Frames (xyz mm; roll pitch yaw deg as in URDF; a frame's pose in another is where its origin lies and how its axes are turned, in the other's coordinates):
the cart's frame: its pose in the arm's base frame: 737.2 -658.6 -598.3 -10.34 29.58 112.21
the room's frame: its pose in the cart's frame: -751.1 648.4 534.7 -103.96 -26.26 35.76
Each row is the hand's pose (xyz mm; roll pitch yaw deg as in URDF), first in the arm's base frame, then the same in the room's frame.
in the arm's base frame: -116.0 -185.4 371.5 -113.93 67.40 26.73
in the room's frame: 882.6 -231.3 -842.3 99.50 14.43 98.67
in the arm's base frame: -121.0 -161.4 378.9 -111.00 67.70 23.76
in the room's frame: 898.8 -238.3 -860.9 105.37 13.53 99.45
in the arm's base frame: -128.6 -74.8 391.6 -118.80 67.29 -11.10
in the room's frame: 949.3 -248.4 -932.1 131.13 3.21 107.74
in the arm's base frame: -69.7 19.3 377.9 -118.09 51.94 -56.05
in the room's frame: 948.5 -225.7 -1041.6 169.37 -18.94 122.56
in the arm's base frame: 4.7 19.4 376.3 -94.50 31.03 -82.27
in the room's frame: 885.1 -217.1 -1079.6 -156.40 -45.13 135.72
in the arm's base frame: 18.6 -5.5 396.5 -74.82 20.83 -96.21
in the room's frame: 859.1 -236.8 -1067.1 -134.17 -61.05 140.18
